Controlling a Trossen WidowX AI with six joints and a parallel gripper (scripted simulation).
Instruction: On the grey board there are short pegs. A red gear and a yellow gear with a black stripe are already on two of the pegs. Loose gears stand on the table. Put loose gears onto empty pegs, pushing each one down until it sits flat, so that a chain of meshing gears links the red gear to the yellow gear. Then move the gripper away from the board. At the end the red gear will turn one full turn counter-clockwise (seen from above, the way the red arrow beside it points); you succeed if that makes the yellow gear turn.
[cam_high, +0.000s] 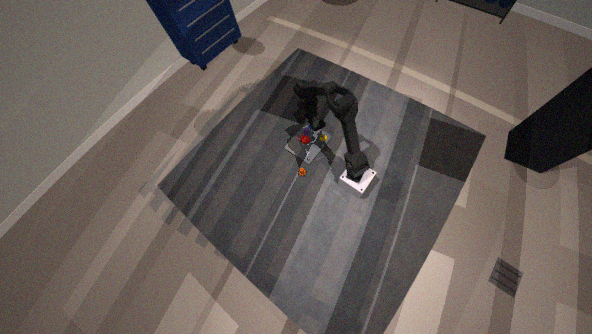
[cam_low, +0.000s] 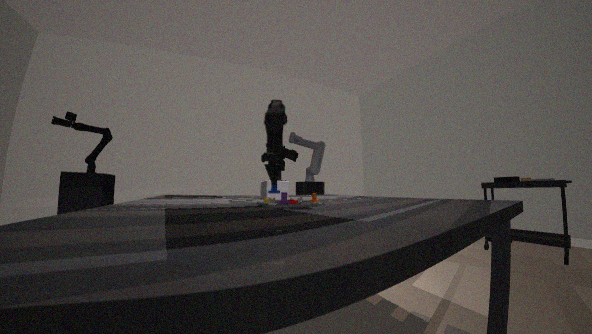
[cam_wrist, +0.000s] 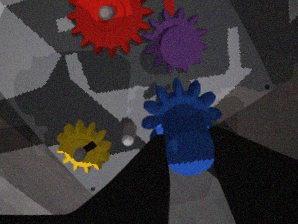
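Now: the purple gear 2 cm ahead of my gripper tip, 3 cm to the left of it and 5 cm below it. From my gripper tip the other things lie so: red gear (1 cm ahead, 7 cm to the left, 6 cm below); then blue gear (1 cm below); then red arrow (4 cm ahead, 6 cm to the left, 6 cm below).
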